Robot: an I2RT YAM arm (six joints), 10 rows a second.
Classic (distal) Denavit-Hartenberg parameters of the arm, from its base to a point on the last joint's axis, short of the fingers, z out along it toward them. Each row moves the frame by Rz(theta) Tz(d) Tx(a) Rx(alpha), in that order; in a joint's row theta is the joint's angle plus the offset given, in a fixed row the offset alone. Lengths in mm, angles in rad.
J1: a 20; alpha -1.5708; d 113.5; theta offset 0
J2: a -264; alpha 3.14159; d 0; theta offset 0
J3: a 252.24; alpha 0; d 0; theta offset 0.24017
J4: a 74; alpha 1.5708; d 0; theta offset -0.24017
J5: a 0; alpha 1.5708; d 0; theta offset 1.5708
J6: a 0; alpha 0; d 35.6; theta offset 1.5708
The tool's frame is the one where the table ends.
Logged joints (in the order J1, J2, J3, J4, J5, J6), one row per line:
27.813 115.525 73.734 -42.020 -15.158 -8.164
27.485 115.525 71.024 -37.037 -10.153 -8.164
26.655 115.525 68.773 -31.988 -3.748 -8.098
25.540 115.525 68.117 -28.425 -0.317 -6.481
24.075 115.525 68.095 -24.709 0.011 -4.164
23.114 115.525 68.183 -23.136 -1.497 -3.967
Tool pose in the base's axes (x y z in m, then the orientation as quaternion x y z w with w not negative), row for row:
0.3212 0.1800 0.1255 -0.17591 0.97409 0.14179 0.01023
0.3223 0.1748 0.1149 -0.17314 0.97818 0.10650 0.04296
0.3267 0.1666 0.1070 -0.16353 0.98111 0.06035 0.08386
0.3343 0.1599 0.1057 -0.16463 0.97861 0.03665 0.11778
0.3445 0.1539 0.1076 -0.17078 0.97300 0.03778 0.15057
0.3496 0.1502 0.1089 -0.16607 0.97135 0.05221 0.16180
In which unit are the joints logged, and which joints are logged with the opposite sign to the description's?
The joints are logged in degrees. Opposite sign: J6.
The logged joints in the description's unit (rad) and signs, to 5 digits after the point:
0.48543 2.01629 1.28690 -0.73339 -0.26456 0.14249
0.47970 2.01629 1.23960 -0.64642 -0.17720 0.14249
0.46522 2.01629 1.20032 -0.55830 -0.06541 0.14134
0.44576 2.01629 1.18887 -0.49611 -0.00553 0.11311
0.42019 2.01629 1.18848 -0.43125 0.00019 0.07268
0.40342 2.01629 1.19002 -0.40380 -0.02613 0.06924

